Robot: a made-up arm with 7 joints. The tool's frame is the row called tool.
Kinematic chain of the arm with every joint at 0, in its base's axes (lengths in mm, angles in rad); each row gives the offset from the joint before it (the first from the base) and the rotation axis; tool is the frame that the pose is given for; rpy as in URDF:
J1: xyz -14 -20 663 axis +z
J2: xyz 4 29 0 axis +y
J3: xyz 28 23 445 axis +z
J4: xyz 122 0 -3 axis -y
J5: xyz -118 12 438 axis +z
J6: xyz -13 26 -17 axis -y
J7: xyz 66 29 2 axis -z
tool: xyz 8 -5 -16 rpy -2.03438 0.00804 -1.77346
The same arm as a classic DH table. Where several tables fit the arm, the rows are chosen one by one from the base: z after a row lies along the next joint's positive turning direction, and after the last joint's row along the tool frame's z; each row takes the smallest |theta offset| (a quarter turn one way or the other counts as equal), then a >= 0, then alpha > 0; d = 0 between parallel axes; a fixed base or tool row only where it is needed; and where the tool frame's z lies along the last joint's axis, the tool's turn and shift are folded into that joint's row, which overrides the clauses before.
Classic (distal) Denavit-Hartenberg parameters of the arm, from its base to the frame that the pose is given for. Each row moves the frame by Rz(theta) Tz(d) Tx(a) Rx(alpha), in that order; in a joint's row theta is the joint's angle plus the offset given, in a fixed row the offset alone. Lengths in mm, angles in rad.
base (fixed): theta offset 0.9601  d 0  a -24.4  alpha 0
J1: theta offset -0.9601  d 663  a 4  alpha -1.5708
J2: theta offset 0  d 52  a 28  alpha 1.5708
J3: theta offset 0  d 442  a 122  alpha 1.5708
J4: theta offset 0  d -12  a -118  alpha -1.5708
J5: theta offset 0  d 421  a -13  alpha 1.5708
J6: theta offset 0  d -55  a 66  alpha 1.5708
J7: theta offset -1.3722  d 9.6  a -3.3  alpha -1.1072
tool (fixed): theta offset -3.1326  d 9.9  a 0  alpha 0

